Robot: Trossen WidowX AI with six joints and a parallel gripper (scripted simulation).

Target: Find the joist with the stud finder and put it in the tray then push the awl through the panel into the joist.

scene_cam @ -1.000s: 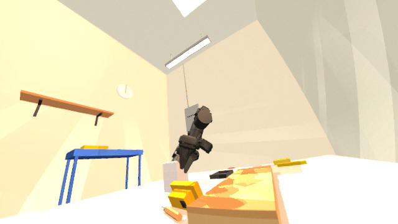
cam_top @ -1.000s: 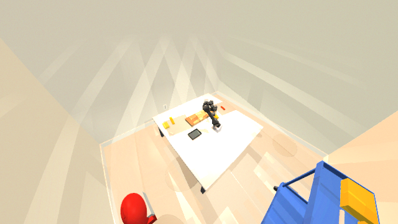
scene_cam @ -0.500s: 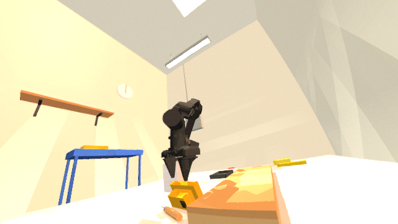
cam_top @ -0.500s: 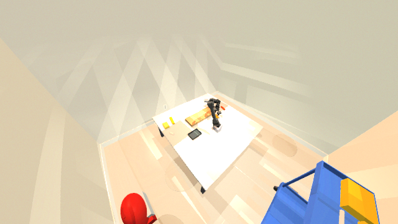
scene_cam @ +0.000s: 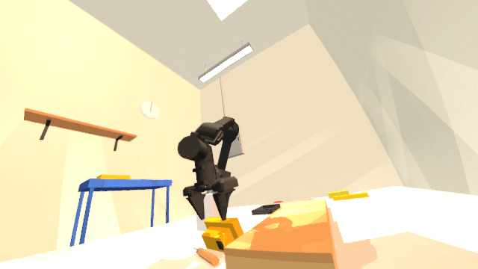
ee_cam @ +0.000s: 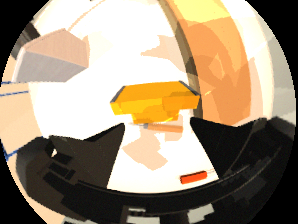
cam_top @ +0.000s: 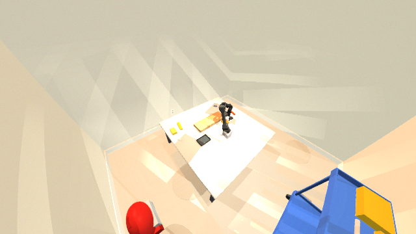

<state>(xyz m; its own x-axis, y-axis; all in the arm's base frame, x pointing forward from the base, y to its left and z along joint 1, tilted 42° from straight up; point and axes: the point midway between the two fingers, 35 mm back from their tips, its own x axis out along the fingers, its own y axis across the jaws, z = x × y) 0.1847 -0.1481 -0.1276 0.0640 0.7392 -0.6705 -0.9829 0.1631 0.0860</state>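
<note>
Now: gripper tip 20 mm short of the orange stud finder and 50 mm above it. From my gripper tip the other things lie so: awl 20 mm behind, 30 mm to the right, 70 mm below; then dark tray 40 mm behind, 500 mm to the left, 60 mm below.
</note>
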